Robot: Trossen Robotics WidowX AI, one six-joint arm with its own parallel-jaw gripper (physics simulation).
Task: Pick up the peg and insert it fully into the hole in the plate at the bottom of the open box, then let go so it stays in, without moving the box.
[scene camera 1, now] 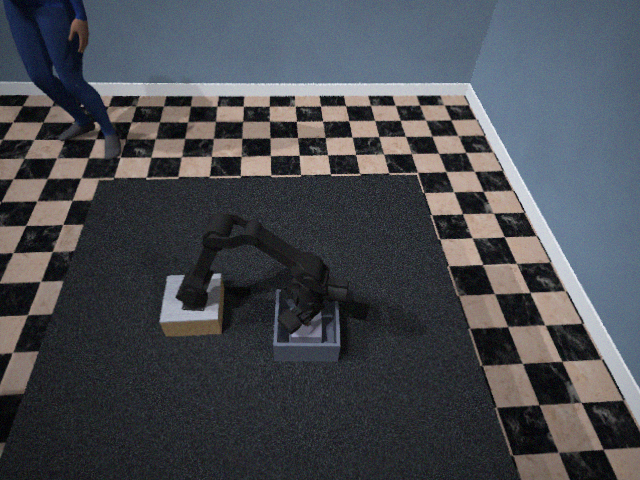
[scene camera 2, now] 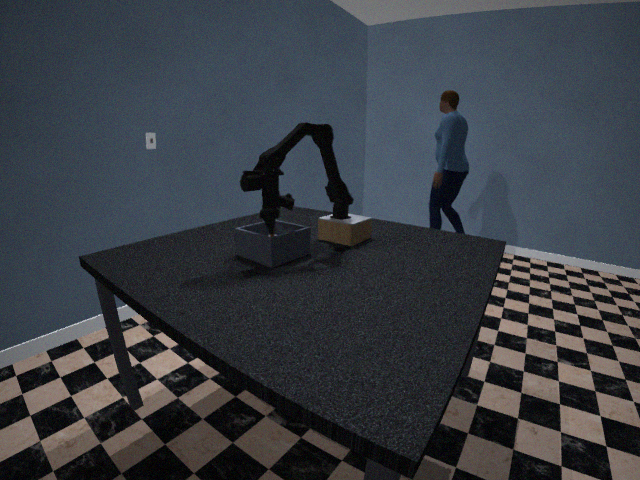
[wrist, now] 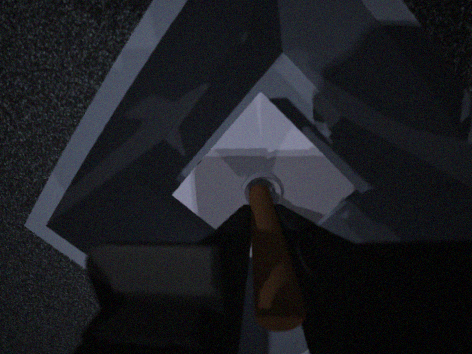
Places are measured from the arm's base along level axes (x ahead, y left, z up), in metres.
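Pixels of known places: gripper, fingertip midpoint: (scene camera 1: 307, 321) (scene camera 2: 271, 232) (wrist: 261, 212); arm's base, origin of the base link: (scene camera 1: 195, 301) (scene camera 2: 340, 217).
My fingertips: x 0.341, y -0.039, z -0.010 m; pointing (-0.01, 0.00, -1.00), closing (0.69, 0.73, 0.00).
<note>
Ahead of a thing's pixels: the offset from my fingertips to its top centre. Level surfaces: height alone.
An orange-brown peg @(0.002 m back, 0.002 m left, 0.062 m up) (wrist: 272, 260) is held between the fingers; in the wrist view its far tip overlaps the round hole in the pale plate @(0.002 m back, 0.004 m left, 0.018 m down) (wrist: 225, 175) (scene camera 1: 306, 338). Whether the tip has entered the hole or stands over it I cannot tell. The plate lies at the bottom of the open grey-blue box @(0.002 m back, 0.004 m left, 0.019 m up) (scene camera 1: 306, 353) (scene camera 2: 253, 248) (wrist: 102, 100). My gripper (wrist: 261, 211) (scene camera 2: 271, 233) is shut on the peg and reaches down inside the box walls. The arm hides much of the box's inside in scene camera 1.
The arm's base stands on a white-topped, wood-coloured block (scene camera 1: 193, 327) (scene camera 2: 343, 232) beside the box. Both are on the dark table @(0.079 m down) (scene camera 1: 206, 403) (scene camera 2: 351, 310). The box walls surround the gripper's fingers. A person (scene camera 1: 67, 67) (scene camera 2: 451, 139) stands on the floor beyond the table.
</note>
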